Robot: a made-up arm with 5 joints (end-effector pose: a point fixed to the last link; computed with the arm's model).
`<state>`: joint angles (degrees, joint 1 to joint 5).
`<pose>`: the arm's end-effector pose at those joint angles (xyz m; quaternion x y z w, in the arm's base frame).
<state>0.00 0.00 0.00 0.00 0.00</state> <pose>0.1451 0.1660 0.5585 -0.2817 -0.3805 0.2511 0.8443</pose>
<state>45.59 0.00 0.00 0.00 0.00</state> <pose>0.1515 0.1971 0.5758 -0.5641 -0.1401 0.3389 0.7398</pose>
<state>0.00 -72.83 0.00 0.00 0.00</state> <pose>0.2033 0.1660 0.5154 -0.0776 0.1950 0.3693 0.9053</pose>
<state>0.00 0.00 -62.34 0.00 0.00</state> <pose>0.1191 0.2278 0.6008 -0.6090 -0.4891 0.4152 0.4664</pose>
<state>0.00 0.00 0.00 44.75 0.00</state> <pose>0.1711 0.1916 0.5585 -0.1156 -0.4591 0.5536 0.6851</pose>
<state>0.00 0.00 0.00 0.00 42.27</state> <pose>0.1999 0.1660 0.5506 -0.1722 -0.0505 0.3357 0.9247</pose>
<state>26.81 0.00 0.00 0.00 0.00</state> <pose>0.1478 0.1829 0.5717 -0.4561 -0.2441 0.3085 0.7982</pose>
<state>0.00 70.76 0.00 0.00 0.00</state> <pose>0.0874 0.1660 0.5176 -0.3750 -0.7991 0.0416 0.4681</pose>
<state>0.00 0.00 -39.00 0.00 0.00</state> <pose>0.1337 0.2015 0.5935 -0.5028 -0.4641 0.3659 0.6307</pose>
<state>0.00 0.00 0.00 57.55 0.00</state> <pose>0.1742 0.2018 0.5585 -0.0637 -0.4691 0.6265 0.6192</pose>
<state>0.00 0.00 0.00 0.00 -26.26</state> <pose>0.1137 0.1660 0.5431 -0.3313 -0.5624 0.1805 0.7358</pose>
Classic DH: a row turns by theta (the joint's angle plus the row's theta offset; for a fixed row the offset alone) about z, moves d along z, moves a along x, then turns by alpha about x. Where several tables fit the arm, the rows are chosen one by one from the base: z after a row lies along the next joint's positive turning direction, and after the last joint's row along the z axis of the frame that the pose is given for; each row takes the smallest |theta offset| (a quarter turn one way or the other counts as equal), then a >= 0, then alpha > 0; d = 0 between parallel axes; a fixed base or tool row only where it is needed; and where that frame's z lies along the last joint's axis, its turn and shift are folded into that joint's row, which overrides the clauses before.
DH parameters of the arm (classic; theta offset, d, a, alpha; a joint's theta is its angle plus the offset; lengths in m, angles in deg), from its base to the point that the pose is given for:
base (fixed): 72.06 0.5121 0.2394 -101.13
joint 1: 86.42 -0.0701 0.0288 -107.59
joint 2: -30.14 -0.045 -0.0139 -121.63
joint 3: 80.07 -0.0427 -0.0223 -105.64
joint 4: 57 -0.0385 -0.0352 90
joint 5: -54.86 -0.0614 -0.0513 -73.47
tool (fixed): -138.25 0.0596 0 0

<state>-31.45 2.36 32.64 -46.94 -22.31</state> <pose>0.0891 0.1799 0.5091 -0.0935 -0.2228 -0.2147 0.9463</pose>
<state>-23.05 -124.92 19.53 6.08 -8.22</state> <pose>0.1871 0.1799 0.4750 0.2032 0.4976 0.3718 0.7569</pose>
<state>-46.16 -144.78 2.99 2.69 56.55</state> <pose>0.1335 0.2459 0.4218 0.2825 0.7459 0.5791 0.1687</pose>
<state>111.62 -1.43 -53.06 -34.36 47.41</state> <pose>0.2074 0.2792 0.5066 -0.9264 0.2807 0.2073 0.1415</pose>
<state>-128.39 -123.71 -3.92 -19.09 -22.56</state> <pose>0.2151 0.2193 0.5545 0.4177 -0.3976 0.6441 0.5027</pose>
